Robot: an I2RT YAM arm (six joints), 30 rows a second.
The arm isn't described. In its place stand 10 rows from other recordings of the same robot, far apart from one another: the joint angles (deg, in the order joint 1, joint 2, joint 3, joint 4, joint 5, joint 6), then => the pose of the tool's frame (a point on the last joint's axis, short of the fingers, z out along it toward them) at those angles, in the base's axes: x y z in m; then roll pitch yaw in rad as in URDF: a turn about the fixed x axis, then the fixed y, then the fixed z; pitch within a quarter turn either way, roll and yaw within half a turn.
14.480, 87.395, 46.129, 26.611, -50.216, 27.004 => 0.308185 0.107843 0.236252 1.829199 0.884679 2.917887
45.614, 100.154, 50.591, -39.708, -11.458, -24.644 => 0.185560 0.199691 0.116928 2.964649 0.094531 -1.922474
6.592, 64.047, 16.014, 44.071, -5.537, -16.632 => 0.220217 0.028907 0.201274 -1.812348 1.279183 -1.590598
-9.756, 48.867, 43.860, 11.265, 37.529, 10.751 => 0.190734 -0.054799 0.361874 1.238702 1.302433 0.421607
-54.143, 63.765, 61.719, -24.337, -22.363, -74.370 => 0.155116 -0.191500 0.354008 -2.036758 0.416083 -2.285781
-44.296, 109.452, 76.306, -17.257, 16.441, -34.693 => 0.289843 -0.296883 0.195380 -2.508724 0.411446 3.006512
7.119, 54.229, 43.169, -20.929, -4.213, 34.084 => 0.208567 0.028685 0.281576 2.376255 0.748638 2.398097
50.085, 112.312, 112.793, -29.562, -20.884, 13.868 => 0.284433 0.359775 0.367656 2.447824 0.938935 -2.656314
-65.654, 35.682, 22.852, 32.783, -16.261, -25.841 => 0.074814 -0.141160 0.308501 -0.986821 0.934551 -1.927215
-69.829, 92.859, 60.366, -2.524, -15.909, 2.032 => 0.133534 -0.335203 0.234059 2.816123 0.949097 1.864265
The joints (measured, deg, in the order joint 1, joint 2, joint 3, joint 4, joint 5, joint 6), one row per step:
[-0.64, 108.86, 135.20, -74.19, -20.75, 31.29]
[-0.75, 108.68, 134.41, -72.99, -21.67, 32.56]
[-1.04, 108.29, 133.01, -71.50, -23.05, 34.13]
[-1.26, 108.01, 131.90, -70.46, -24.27, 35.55]
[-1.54, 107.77, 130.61, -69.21, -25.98, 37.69]
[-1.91, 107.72, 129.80, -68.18, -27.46, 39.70]
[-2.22, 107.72, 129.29, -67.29, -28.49, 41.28]
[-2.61, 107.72, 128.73, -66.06, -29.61, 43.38]
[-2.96, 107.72, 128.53, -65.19, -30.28, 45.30]
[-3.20, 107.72, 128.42, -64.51, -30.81, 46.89]
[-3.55, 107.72, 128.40, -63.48, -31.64, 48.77]
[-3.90, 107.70, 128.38, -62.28, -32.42, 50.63]
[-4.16, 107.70, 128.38, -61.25, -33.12, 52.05]
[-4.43, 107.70, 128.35, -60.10, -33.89, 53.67]
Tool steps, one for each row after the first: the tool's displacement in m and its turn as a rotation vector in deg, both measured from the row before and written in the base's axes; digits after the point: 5 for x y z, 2 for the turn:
[0.00163, -0.00020, -0.00090, 1.48, -0.15, -0.36]
[0.00158, -0.00112, -0.00204, 2.00, 0.09, -0.41]
[0.00114, -0.00076, -0.00199, 1.79, 0.32, -0.33]
[0.00175, -0.00092, -0.00276, 2.59, 0.65, -0.51]
[0.00189, -0.00167, -0.00199, 2.33, 0.56, -0.64]
[0.00164, -0.00154, -0.00112, 1.72, 0.30, -0.60]
[0.00209, -0.00207, -0.00091, 2.10, 0.26, -0.91]
[0.00123, -0.00204, 0.00029, 1.67, 0.21, -1.04]
[0.00088, -0.00137, 0.00047, 1.36, 0.17, -0.81]
[0.00112, -0.00198, 0.00145, 1.73, -0.14, -0.85]
[0.00117, -0.00202, 0.00182, 1.67, -0.32, -0.83]
[0.00104, -0.00147, 0.00156, 1.34, -0.36, -0.52]
[0.00116, -0.00152, 0.00161, 1.51, -0.34, -0.55]

